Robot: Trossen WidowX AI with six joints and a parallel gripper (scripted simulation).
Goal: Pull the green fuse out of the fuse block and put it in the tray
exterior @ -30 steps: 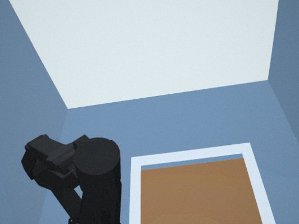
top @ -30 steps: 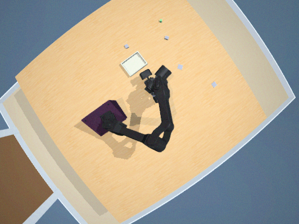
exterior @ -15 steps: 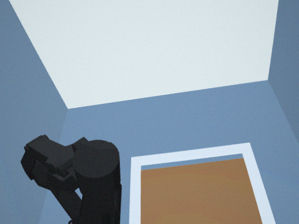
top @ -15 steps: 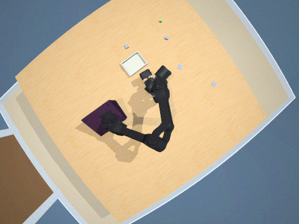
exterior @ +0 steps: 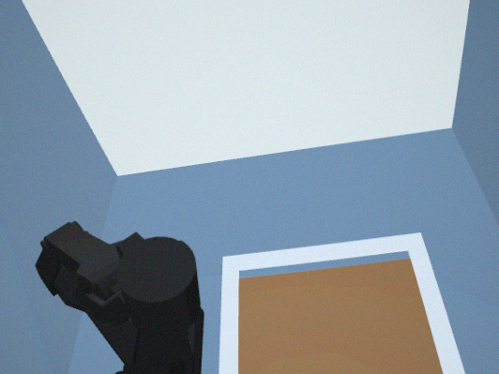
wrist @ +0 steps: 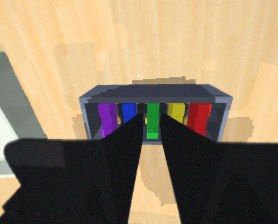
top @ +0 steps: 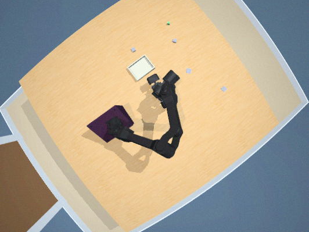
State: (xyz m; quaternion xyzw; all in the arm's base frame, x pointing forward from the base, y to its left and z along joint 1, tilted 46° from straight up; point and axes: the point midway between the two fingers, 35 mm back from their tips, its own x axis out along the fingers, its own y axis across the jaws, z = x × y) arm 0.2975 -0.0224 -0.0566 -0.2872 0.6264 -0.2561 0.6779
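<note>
My gripper tip is 1 cm above the green fuse. From my gripper tip the other things lie so: blue fuse: 2 cm to the left, 1 cm below; then purple fuse: 4 cm to the left, 1 cm below; then yellow fuse: 2 cm to the right, 1 cm below.
</note>
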